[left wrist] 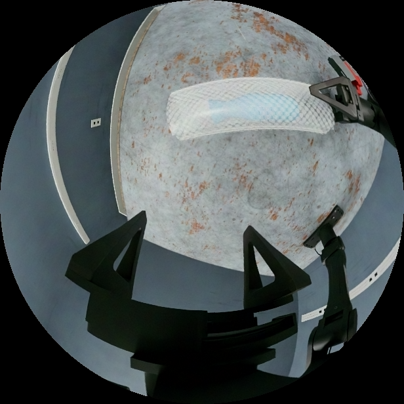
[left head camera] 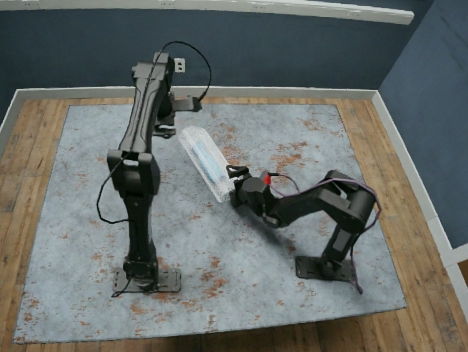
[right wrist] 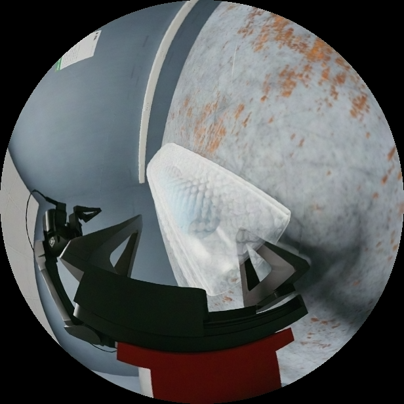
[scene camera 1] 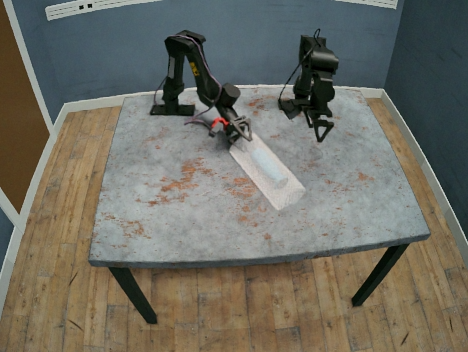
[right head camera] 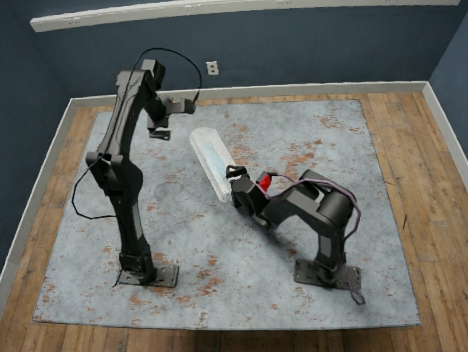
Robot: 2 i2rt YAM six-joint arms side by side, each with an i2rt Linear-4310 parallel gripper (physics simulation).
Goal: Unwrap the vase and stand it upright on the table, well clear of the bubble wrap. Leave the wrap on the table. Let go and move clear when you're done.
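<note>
A light blue vase (left head camera: 206,159) (right head camera: 216,155) (scene camera 1: 269,166) (left wrist: 255,107) lies on its side inside the clear bubble wrap (left head camera: 191,135) (right head camera: 202,134) (scene camera 1: 289,199) (left wrist: 185,112) (right wrist: 260,210), which rests on the table. In the left wrist view its narrow neck points left. My right gripper (left head camera: 233,185) (right head camera: 232,185) (scene camera 1: 240,134) (right wrist: 191,227) is open at the wrap's end nearest its arm, with a finger on either side; one fingertip shows through or against the wrap's edge. Contact is unclear. My left gripper (scene camera 1: 317,131) (left wrist: 197,223) is open, empty and above the table, apart from the wrap.
The grey, rust-flecked table (left head camera: 280,125) (right head camera: 290,120) (scene camera 1: 150,220) carries both arm bases (left head camera: 327,269) (right head camera: 150,276). The right arm reaches low over the table beside the wrap. Walls stand beyond the table, and its edge faces the wooden floor.
</note>
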